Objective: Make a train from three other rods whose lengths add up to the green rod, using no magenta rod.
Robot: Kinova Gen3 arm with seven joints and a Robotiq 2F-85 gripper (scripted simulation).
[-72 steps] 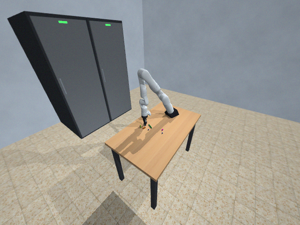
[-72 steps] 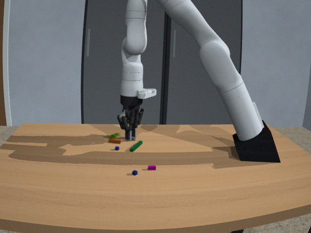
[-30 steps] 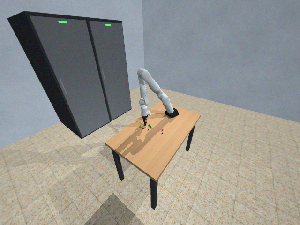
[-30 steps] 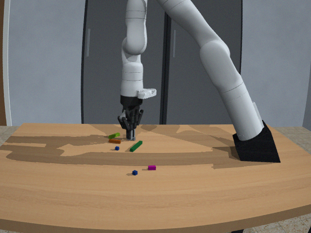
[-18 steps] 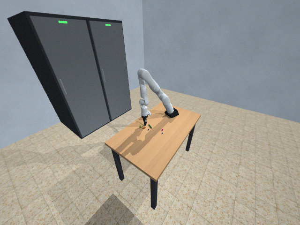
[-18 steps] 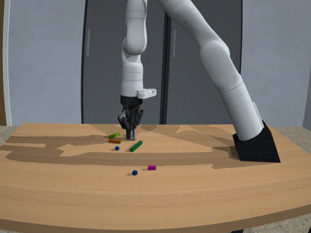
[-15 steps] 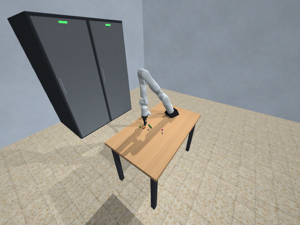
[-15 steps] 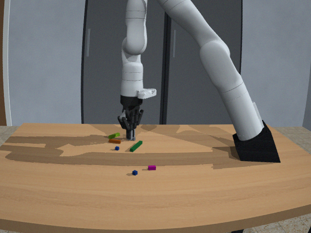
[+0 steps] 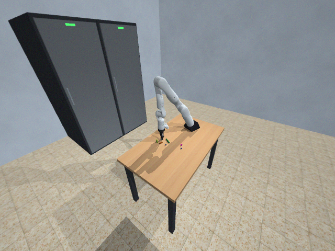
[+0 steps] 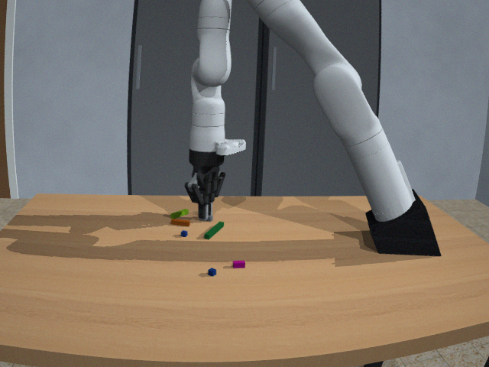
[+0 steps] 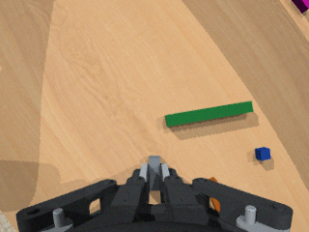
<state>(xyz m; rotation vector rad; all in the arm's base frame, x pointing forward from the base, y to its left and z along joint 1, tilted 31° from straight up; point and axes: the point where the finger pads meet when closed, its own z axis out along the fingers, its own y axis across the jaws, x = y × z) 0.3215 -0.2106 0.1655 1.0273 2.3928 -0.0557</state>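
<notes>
Now: hand 50 mm short of the lime rod, 40 mm to the left of it and 20 mm above it. The rest, counted from my hand: grey rod 20 mm below; orange rod 60 mm ahead, 20 mm to the left, 20 mm below; green rod 80 mm to the left, 20 mm below.
</notes>
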